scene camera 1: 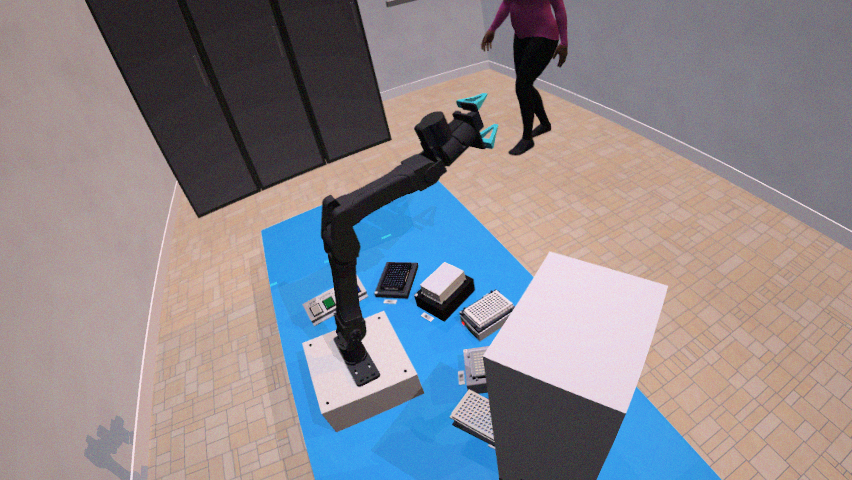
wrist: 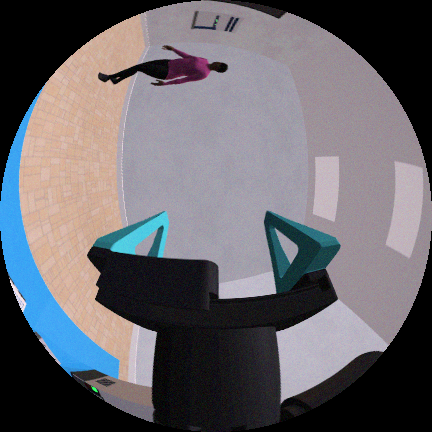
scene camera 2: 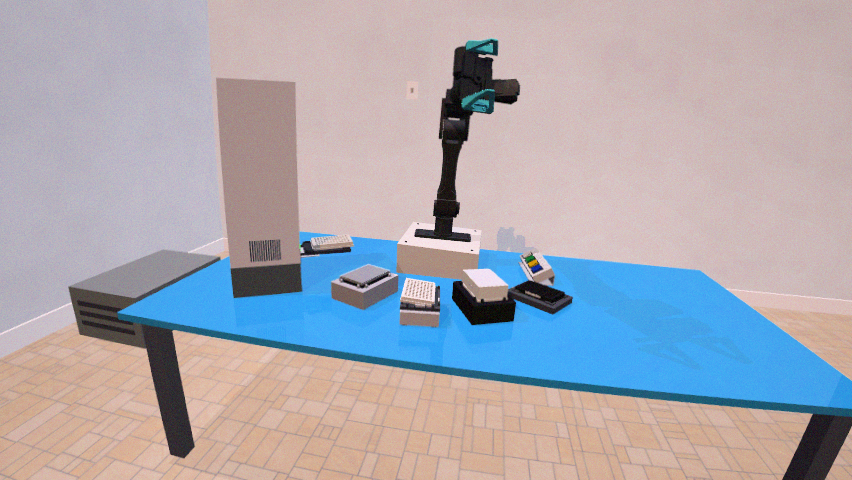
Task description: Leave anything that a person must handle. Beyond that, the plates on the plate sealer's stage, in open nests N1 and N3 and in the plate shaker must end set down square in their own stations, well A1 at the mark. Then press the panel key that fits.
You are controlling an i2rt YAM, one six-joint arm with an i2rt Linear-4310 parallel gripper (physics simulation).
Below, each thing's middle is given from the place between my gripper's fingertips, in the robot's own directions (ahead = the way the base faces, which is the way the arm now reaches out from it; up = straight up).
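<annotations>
Button box (scene camera 1: 322, 307): well below my hand, a long way to the left of it and far behind it.
</annotations>
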